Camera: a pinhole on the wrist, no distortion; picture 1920 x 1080 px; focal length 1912.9 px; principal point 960.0 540.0 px. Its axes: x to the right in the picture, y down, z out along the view. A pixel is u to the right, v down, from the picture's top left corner.
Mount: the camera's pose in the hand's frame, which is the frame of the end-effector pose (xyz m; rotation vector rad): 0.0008 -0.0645 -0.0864 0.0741 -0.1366 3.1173
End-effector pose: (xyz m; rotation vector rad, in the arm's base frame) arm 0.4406 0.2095 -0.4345 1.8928 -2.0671 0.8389
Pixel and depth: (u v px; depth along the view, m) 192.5 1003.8 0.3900
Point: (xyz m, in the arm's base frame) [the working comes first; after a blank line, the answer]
In the camera's frame: -0.1565 0.0946 0.3900

0.6653 -0.0924 -0.5263
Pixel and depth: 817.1 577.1 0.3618
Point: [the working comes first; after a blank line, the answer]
In the camera's frame: -0.0270 0.0070 0.3618

0.5926 0.0245 -0.6055
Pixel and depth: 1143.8 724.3 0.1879
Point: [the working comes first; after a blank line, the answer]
In the camera's frame: 0.0181 0.0181 0.1879

0.5587 0.1622 -0.4946
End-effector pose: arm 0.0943 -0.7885 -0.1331 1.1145 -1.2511 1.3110
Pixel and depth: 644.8 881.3 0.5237
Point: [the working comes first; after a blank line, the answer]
In the camera's frame: -0.0863 0.0934 0.5237

0.2839 -1.2047 0.0197
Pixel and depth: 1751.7 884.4 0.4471
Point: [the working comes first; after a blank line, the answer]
In the camera's frame: 0.1850 0.0805 0.4471

0.2896 -1.1571 -0.2584
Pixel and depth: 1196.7 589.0 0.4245
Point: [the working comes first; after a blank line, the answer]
In the camera's frame: 0.0525 0.0109 0.4245

0.2068 -1.1273 -0.1353
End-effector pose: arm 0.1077 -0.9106 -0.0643 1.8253 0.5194 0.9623
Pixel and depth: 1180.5 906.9 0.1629
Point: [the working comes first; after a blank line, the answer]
In the camera's frame: 0.0188 0.0312 0.1629

0.1672 -0.9118 -0.1828
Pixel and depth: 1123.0 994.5 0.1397
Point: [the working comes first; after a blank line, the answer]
In the camera's frame: 0.0119 0.0332 0.1397

0.1518 -0.8945 -0.1755
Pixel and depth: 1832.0 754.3 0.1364
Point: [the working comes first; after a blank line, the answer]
In the camera's frame: 0.0622 0.0153 0.1364

0.1213 -0.9384 -0.1779
